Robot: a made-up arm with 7 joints. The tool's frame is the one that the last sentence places.
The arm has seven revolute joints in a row. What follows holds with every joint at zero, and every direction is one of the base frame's.
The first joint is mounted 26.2 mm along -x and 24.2 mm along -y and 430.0 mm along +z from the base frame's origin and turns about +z.
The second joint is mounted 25.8 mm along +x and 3.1 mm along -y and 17.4 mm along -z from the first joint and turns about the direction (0, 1, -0.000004).
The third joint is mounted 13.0 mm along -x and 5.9 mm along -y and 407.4 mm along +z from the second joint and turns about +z.
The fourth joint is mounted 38.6 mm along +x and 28.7 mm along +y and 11.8 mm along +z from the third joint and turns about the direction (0, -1, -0.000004).
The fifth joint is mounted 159.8 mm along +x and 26.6 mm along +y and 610.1 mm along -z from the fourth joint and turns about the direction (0, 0.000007, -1).
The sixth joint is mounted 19.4 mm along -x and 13.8 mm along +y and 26.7 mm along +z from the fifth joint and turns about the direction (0, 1, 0.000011).
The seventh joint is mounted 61.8 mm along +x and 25.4 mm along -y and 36.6 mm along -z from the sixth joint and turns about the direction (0, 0.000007, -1).
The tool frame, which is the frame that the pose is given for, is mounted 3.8 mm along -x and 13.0 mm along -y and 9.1 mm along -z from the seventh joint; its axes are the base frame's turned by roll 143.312, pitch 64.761 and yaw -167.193 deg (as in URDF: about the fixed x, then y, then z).
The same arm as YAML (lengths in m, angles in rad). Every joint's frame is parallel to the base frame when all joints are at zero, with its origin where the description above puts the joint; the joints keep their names.
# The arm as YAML. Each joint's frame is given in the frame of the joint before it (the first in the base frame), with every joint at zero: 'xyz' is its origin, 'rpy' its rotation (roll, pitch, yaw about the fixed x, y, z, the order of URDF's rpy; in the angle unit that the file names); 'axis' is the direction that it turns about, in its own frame. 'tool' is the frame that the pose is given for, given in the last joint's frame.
units:
  length: m
  angle: rad
joints:
  - name: joint 1
    type: revolute
    origin:
      xyz: [-0.0262, -0.0242, 0.43]
      rpy: [0.0, 0.0, 0.0]
    axis: [0.0, 0.0, 1.0]
  - name: joint 2
    type: revolute
    origin:
      xyz: [0.0258, -0.0031, -0.0174]
      rpy: [0.0, 0.0, 0.0]
    axis: [0.0, 1.0, 0.0]
  - name: joint 3
    type: revolute
    origin:
      xyz: [-0.013, -0.0059, 0.4074]
      rpy: [0.0, 0.0, 0.0]
    axis: [0.0, 0.0, 1.0]
  - name: joint 4
    type: revolute
    origin:
      xyz: [0.0386, 0.0287, 0.0118]
      rpy: [0.0, 0.0, 0.0]
    axis: [0.0, -1.0, 0.0]
  - name: joint 5
    type: revolute
    origin:
      xyz: [0.1598, 0.0266, -0.6101]
      rpy: [0.0, 0.0, 0.0]
    axis: [0.0, 0.0, -1.0]
  - name: joint 6
    type: revolute
    origin:
      xyz: [-0.0194, 0.0138, 0.0267]
      rpy: [0.0, 0.0, 0.0]
    axis: [0.0, 1.0, 0.0]
  - name: joint 7
    type: revolute
    origin:
      xyz: [0.0618, -0.0254, -0.0366]
      rpy: [0.0, 0.0, 0.0]
    axis: [0.0, 0.0, -1.0]
tool:
  origin:
    xyz: [-0.0038, -0.013, -0.0091]
    rpy: [2.5013, 1.1303, -2.9181]

